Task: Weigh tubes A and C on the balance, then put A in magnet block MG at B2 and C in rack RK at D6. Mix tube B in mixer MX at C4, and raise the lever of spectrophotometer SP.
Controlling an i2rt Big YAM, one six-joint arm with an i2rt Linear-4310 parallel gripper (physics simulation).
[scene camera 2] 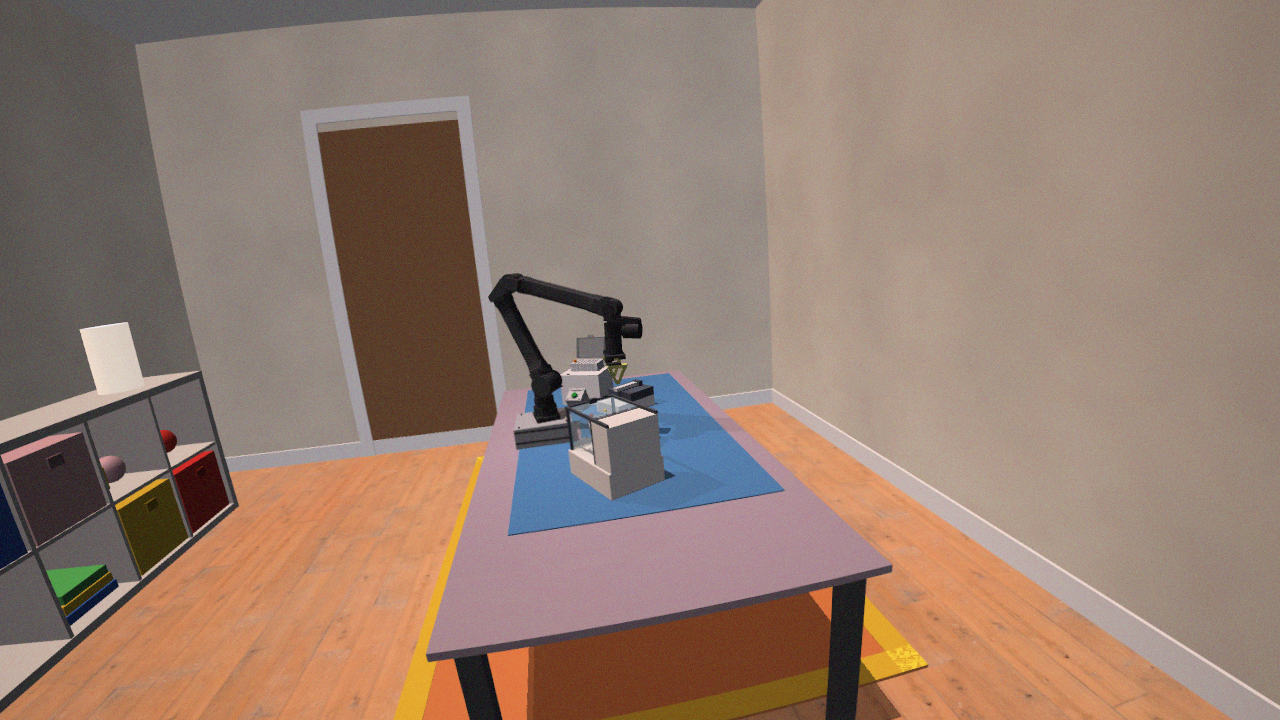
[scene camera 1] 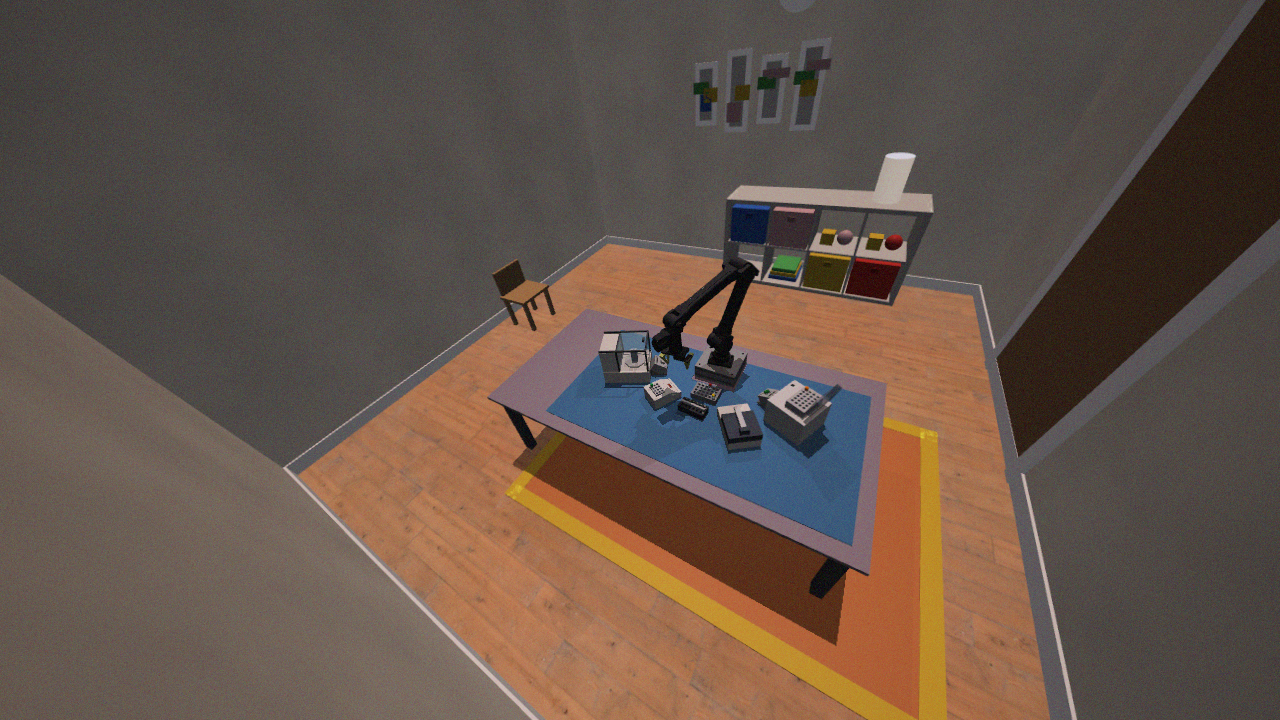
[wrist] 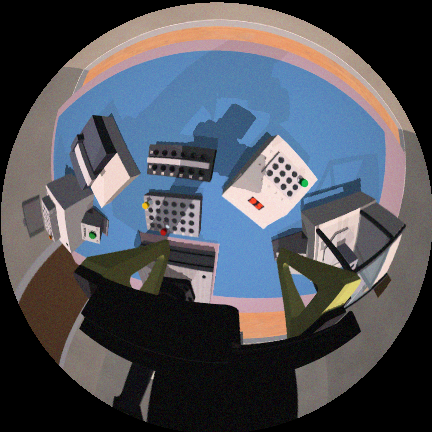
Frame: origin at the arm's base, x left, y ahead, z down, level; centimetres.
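Seen in the pictures: gripper, fingertip midpoint: [scene camera 2: 615, 380] [scene camera 1: 677, 366] [wrist: 224, 251]; arm's base at its link origin: [scene camera 2: 546, 417] [scene camera 1: 720, 360] [wrist: 171, 286].
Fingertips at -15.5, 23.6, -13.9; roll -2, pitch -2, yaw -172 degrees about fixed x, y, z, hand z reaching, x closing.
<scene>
Offsets run from my fingertips to a thing's top centre, as dx, dy, dz. "pt": to the spot under its first point.
My gripper [scene camera 1: 676, 360] [scene camera 2: 617, 376] [wrist: 224, 251] is open and empty above the table, its fingers spread wide. In the wrist view, the grey rack @(+12.4, -4.4, +17.7) [wrist: 188, 202] [scene camera 1: 706, 391] stands ahead and left, with a yellow-capped tube @(+16.6, -0.8, +15.3) [wrist: 145, 205] and a red-capped tube @(+13.8, -7.1, +15.3) [wrist: 163, 232] in it. The black block with a pale strip @(+8.7, +6.8, +15.9) [wrist: 207, 164] [scene camera 1: 692, 408] stands beyond. The white grid device @(-8.0, +1.6, +13.7) [wrist: 243, 186] [scene camera 1: 660, 394] holds a green-capped tube @(-12.8, +3.2, +12.0) [wrist: 304, 183]. The glass-sided balance @(-27.2, -12.2, -1.5) [wrist: 340, 210] [scene camera 2: 631, 447] [scene camera 1: 626, 377] is at right. Labels are too small to read.
A black-and-white device @(+30.2, +11.5, +10.5) [wrist: 116, 181] [scene camera 1: 741, 438] stands at left in the wrist view. Beside it are a tall grey box @(+49.0, -1.6, +3.7) [wrist: 72, 210] [scene camera 1: 792, 423] with a raised lid and a green-buttoned box @(pt +39.0, -7.0, +14.0) [wrist: 91, 232]. A small box @(pt -14.2, -12.1, +16.5) [wrist: 290, 245] stands beside the balance, partly behind a finger.
</scene>
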